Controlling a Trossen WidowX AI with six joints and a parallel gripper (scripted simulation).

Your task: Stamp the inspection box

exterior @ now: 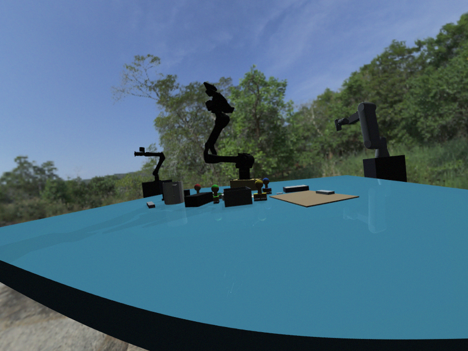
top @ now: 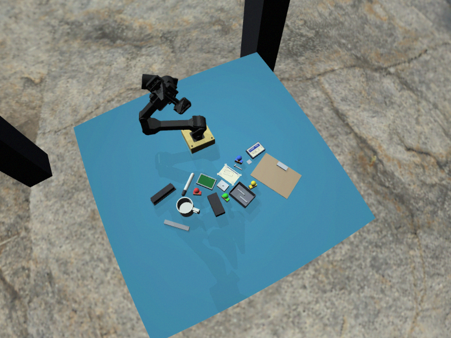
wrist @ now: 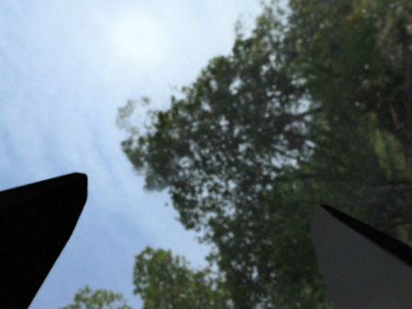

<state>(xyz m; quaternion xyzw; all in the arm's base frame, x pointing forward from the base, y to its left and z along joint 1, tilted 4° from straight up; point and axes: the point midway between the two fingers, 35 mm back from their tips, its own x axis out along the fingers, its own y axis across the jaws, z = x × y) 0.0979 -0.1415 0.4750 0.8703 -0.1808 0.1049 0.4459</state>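
My gripper tip is now 540 mm above the green-knobbed stamp, 250 mm short of it and 100 mm to the right of it. Also, from my gripper tip: green ink pad (550 mm below, 120 mm ahead, 50 mm to the left); marker (550 mm below, 100 mm ahead, 60 mm to the right); red stamp (530 mm below, 160 mm ahead, 20 mm to the right).
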